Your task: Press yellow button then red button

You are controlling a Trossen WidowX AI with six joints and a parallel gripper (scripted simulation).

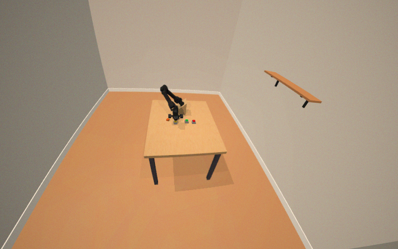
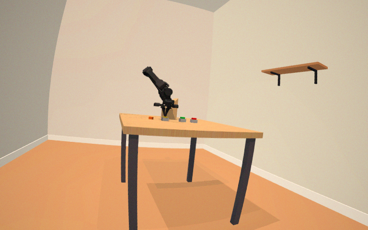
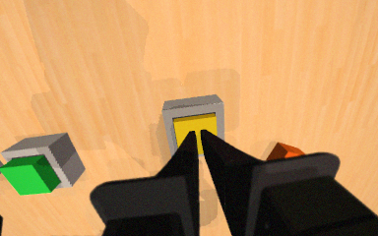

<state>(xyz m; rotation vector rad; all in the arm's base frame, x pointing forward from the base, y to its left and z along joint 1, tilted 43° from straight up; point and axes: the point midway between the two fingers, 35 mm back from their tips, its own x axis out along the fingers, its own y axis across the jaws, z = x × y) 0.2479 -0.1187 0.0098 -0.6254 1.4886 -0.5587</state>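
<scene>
The yellow button is 10 mm below my gripper tip. Round my gripper tip: green button 30 mm behind, 150 mm to the left; then red button 20 mm behind, 250 mm to the left, 10 mm below; then small orange block 60 mm behind, 100 mm to the right, 20 mm below.
</scene>
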